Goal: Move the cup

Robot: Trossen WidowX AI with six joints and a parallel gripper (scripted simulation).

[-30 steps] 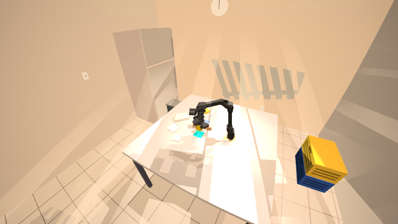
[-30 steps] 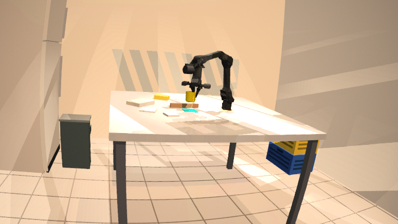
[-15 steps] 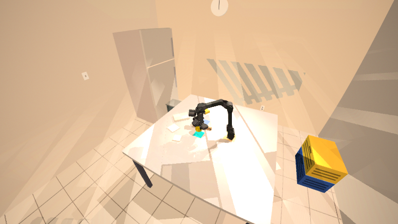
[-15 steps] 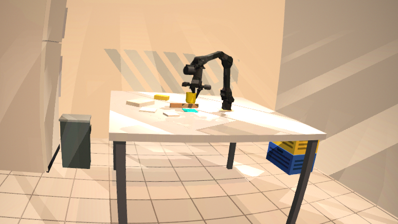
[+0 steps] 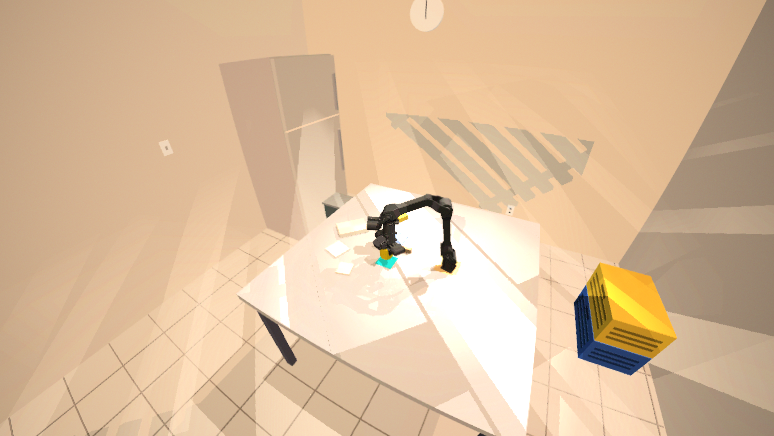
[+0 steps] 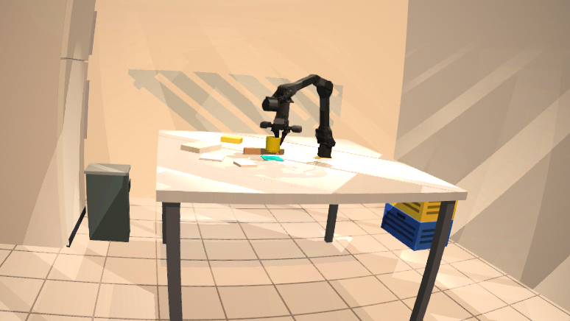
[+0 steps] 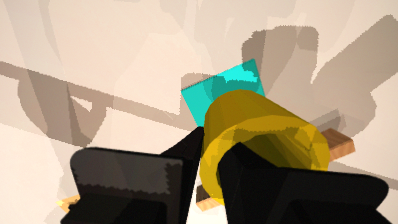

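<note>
The wooden block lies 110 mm to the right of my gripper tip, 60 mm below it and 60 mm ahead of it. The rest, counted from my gripper tip: yellow block 380 mm to the right, 210 mm ahead, 50 mm below; then yellow cup 20 mm ahead, 10 mm to the right.
</note>
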